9 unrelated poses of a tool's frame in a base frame.
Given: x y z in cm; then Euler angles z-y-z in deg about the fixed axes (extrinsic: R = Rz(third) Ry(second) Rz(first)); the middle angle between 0 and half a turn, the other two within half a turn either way.
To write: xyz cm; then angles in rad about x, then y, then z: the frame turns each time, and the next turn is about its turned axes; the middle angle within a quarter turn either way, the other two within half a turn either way. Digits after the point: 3 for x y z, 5 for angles.
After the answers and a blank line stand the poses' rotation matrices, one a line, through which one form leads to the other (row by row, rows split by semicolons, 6 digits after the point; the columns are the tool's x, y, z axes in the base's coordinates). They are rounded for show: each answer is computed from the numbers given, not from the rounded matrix.
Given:
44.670, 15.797, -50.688, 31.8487, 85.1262, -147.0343
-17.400, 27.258, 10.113, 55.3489, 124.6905, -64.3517
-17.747, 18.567, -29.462, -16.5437, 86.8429, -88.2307
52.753, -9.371, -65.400, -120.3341, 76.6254, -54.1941
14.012, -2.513, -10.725, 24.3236, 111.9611, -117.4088
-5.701, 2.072, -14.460, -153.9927, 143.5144, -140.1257
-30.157, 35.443, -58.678, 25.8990, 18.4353, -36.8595
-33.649, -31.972, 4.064, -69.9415, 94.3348, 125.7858
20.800, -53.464, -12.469, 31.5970, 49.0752, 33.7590
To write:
44.670, 15.797, -50.688, 1.41535, -0.98988, -1.14519
-17.400, 27.258, 10.113, 2.22562, 0.36388, -0.87154
-17.747, 18.567, -29.462, 1.51567, 0.03083, -1.85784
52.753, -9.371, -65.400, 1.28561, 0.60550, 2.77751
14.012, -2.513, -10.725, 1.99716, -0.44110, -0.95472
-5.701, 2.072, -14.460, 2.69884, -0.47388, 2.79098
-30.157, 35.443, -58.678, 0.19735, 0.25580, -0.21676
-33.649, -31.972, 4.064, -1.66397, -0.62252, 0.29566
20.800, -53.464, -12.469, -0.56999, 0.67920, 1.34695

0.226579 0.499828 -0.835963; -0.481990 -0.688286 -0.542169; -0.846373 0.525770 0.084961
0.601504 0.715210 0.355902; 0.647789 -0.175955 -0.741222; -0.467506 0.676398 -0.569143
-0.282981 0.958630 0.030828; -0.061560 0.013922 -0.998006; -0.957148 -0.284314 0.055074
-0.768320 -0.292788 0.569174; -0.410201 -0.457385 -0.789008; 0.491344 -0.839687 0.231317
0.522526 0.738034 -0.426933; 0.112918 -0.556220 -0.823328; -0.845113 0.382002 -0.373977
-0.835670 -0.305624 -0.456343; -0.126740 0.915758 -0.381215; 0.534408 -0.260733 -0.804006
0.944822 0.208067 0.253021; -0.162440 0.968313 -0.189694; -0.284473 0.138126 0.948681
0.777162 -0.236710 -0.583084; 0.528257 -0.258155 0.808888; -0.341998 -0.936656 -0.075584
0.172721 -0.758665 0.628168; 0.745653 0.517407 0.419871; -0.643560 0.395874 0.655068

